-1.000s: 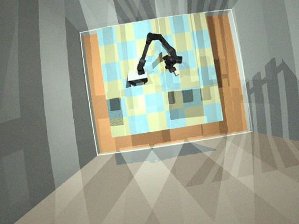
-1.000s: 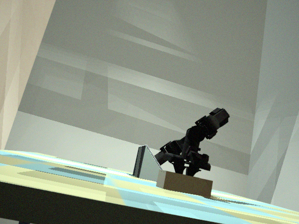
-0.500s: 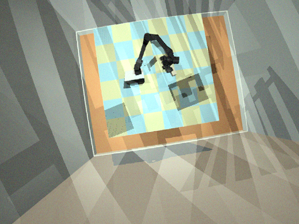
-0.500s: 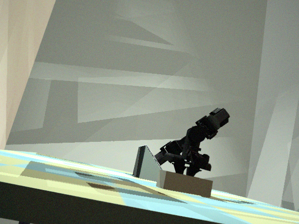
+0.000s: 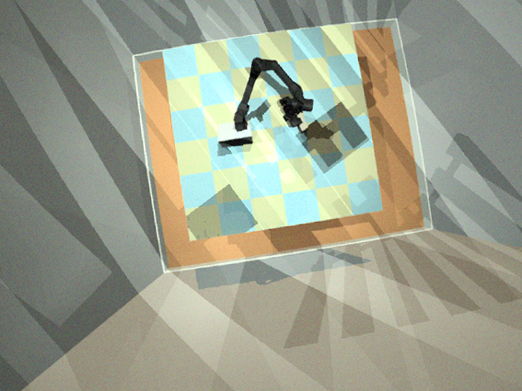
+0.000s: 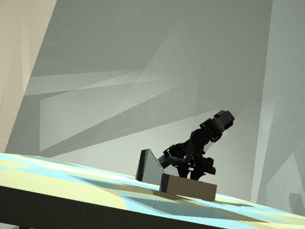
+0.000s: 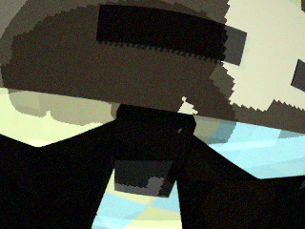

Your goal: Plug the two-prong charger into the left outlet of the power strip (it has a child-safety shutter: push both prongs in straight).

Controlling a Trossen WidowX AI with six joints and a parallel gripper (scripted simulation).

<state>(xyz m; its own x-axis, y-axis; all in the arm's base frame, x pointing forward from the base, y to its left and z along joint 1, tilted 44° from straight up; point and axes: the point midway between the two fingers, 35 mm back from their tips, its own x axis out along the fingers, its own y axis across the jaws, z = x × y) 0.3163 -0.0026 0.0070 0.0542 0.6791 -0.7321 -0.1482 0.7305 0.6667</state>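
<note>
Now: gripper tip 2 cm short of the dark charger and 1 cm below it.
</note>
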